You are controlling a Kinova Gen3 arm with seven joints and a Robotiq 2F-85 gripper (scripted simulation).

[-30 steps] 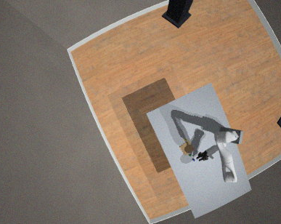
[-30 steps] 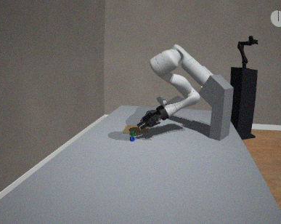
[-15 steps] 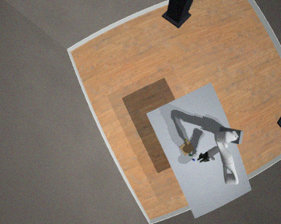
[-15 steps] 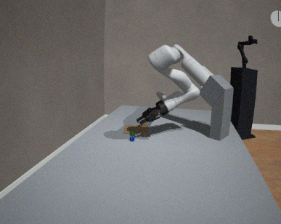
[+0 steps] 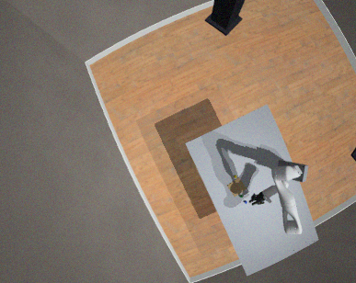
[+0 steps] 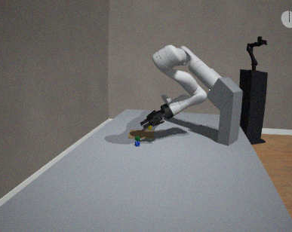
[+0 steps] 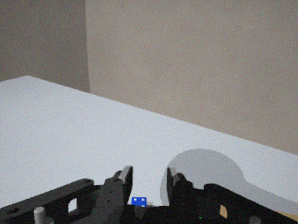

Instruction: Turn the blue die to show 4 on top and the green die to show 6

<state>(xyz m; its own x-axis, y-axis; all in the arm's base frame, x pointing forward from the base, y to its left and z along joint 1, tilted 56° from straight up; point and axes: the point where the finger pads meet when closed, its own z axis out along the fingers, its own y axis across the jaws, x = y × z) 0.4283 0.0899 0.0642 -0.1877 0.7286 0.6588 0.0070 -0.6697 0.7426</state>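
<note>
Right now the blue die is 10 cm below my hand, 4 cm ahead of it and 1 cm to the left of it. Round my hand: green die: 10 cm below, 6 cm to the right, 3 cm ahead; then tan mat: 16 cm to the right, 10 cm below, 1 cm behind; then yellow die: 24 cm to the right, 10 cm below, 8 cm behind.
</note>
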